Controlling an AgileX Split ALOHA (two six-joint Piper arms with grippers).
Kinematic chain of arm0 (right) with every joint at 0, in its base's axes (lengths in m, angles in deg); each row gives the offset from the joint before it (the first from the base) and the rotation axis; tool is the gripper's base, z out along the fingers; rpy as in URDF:
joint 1: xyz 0 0 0.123 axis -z
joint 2: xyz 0 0 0 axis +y
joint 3: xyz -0.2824 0 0.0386 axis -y
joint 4: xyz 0.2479 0 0.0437 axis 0.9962 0 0.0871
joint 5: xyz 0 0 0 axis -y
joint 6: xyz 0.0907 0 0.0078 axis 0.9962 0 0.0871
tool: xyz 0 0 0 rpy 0 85 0
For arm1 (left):
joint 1: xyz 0 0 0.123 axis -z
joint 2: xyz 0 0 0 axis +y
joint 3: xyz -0.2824 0 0.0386 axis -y
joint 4: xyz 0.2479 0 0.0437 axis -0.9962 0 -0.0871
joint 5: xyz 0 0 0 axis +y
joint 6: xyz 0.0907 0 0.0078 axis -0.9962 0 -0.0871
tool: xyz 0 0 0 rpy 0 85 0
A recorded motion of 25 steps. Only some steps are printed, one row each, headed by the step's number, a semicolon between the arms.
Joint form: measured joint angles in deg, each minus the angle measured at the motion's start. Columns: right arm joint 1, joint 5, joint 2, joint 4, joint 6, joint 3; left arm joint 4, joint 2, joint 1, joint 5, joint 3, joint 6.
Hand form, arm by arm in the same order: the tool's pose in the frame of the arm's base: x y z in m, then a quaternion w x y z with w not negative. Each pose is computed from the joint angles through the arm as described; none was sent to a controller.
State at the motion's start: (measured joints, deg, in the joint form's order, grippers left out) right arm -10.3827 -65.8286 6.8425 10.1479 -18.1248 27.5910; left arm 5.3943 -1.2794 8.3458 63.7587 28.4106 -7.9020
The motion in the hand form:
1: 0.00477 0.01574 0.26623 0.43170 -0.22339 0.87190 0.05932; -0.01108 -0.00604 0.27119 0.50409 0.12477 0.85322 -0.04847
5: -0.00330 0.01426 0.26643 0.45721 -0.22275 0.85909 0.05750; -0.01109 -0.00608 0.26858 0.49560 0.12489 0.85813 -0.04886
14: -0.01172 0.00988 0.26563 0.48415 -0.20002 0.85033 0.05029; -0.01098 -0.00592 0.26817 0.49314 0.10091 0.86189 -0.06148
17: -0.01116 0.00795 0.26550 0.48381 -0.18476 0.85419 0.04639; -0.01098 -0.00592 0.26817 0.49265 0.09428 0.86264 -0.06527
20: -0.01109 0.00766 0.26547 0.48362 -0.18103 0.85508 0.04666; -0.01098 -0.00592 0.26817 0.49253 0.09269 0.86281 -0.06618
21: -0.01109 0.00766 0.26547 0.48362 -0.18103 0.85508 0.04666; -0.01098 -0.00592 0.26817 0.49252 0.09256 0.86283 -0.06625
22: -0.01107 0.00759 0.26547 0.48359 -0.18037 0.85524 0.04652; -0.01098 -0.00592 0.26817 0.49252 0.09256 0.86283 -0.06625
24: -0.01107 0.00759 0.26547 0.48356 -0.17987 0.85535 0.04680; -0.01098 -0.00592 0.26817 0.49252 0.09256 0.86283 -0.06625
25: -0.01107 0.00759 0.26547 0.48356 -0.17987 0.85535 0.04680; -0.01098 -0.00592 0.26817 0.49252 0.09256 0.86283 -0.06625
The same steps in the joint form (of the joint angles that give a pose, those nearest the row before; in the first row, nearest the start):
1: 0.00 0.00 -0.81 -0.01 0.00 0.00; -0.08 0.00 0.00 0.18 -0.11 0.06
5: 0.00 0.00 -4.09 -0.01 0.00 0.00; -0.08 0.00 0.00 0.98 -0.43 0.17
14: 0.00 0.00 -7.83 -1.96 2.80 -0.02; -0.21 0.00 0.00 1.04 -0.49 3.36
17: 0.00 0.07 -7.83 -3.35 4.73 -0.02; -0.21 0.00 0.00 1.04 -0.49 4.24
20: 0.00 0.07 -7.83 -3.56 5.22 -0.02; -0.21 0.00 0.00 1.04 -0.49 4.45
21: 0.00 0.07 -7.83 -3.56 5.22 -0.02; -0.21 0.00 0.00 1.04 -0.49 4.47
22: 0.00 0.07 -7.83 -3.61 5.29 -0.01; -0.21 0.00 0.00 1.04 -0.49 4.47
24: 0.00 0.07 -7.83 -3.61 5.36 -0.01; -0.21 0.00 0.00 1.04 -0.49 4.47
25: 0.00 0.07 -7.83 -3.61 5.36 -0.01; -0.21 0.00 0.00 1.04 -0.49 4.47

